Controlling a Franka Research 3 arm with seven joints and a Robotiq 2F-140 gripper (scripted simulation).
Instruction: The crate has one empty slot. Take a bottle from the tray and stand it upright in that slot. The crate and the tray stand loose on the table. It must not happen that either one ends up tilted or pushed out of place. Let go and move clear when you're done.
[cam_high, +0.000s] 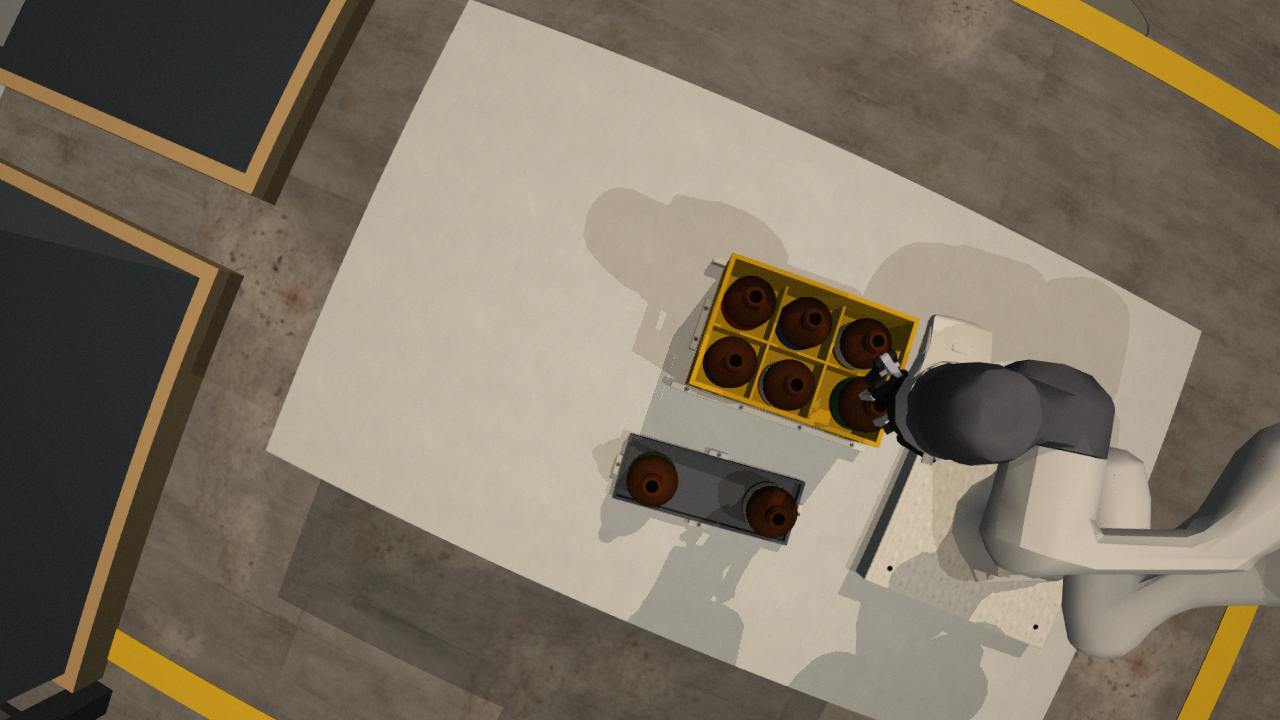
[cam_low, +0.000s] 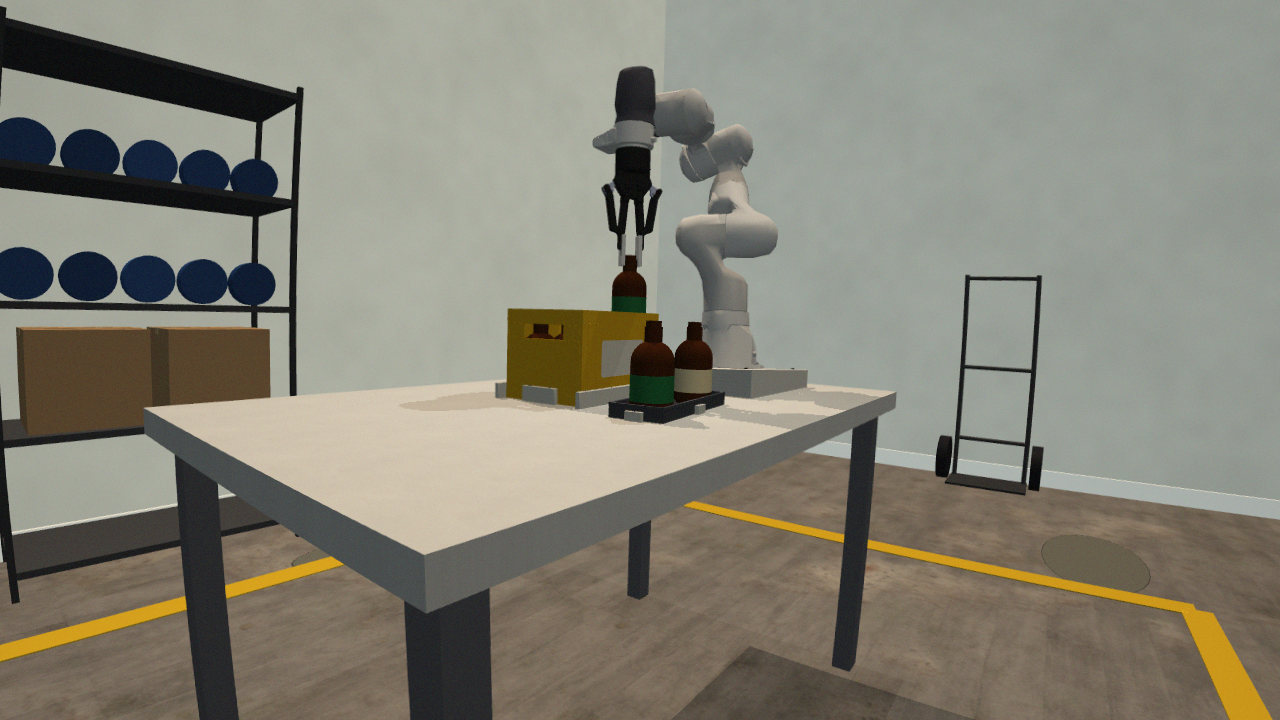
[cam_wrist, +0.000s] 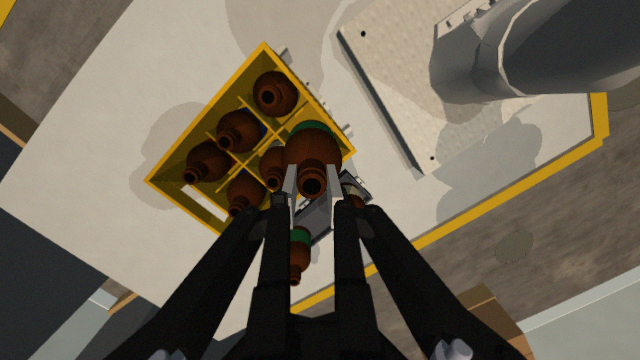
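Right now the yellow crate is 220 mm below my hand, 90 mm ahead of it and 50 mm to the right of it. Round my hand: dark tray: 290 mm below, 180 mm to the left, 150 mm ahead.
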